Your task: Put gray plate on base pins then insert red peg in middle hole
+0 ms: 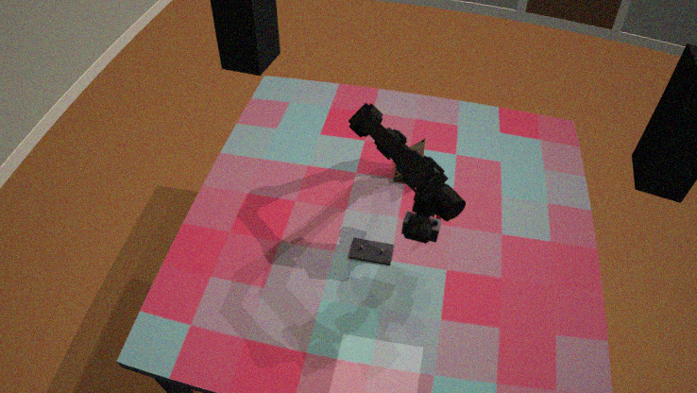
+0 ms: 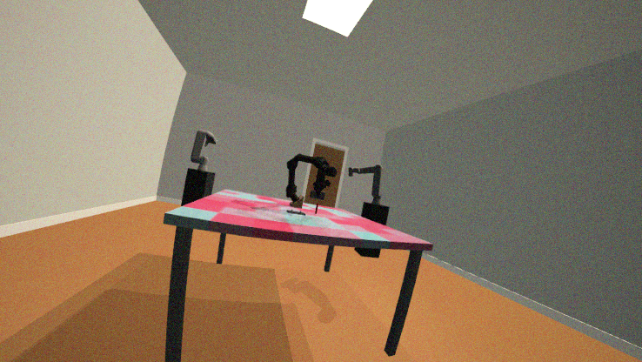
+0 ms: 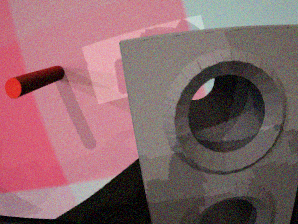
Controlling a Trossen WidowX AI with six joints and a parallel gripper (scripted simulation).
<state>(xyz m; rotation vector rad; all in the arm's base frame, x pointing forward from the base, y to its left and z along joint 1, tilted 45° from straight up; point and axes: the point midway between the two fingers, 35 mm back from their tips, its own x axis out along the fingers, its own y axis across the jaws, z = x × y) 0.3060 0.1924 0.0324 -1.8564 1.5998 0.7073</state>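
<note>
My gripper tip is now 20 mm short of the dark base, 120 mm to the left of it and 120 mm above it. The rest, counted from my gripper tip: gray plate (30 mm above); red peg (110 mm behind, 30 mm to the left, 90 mm below).
</note>
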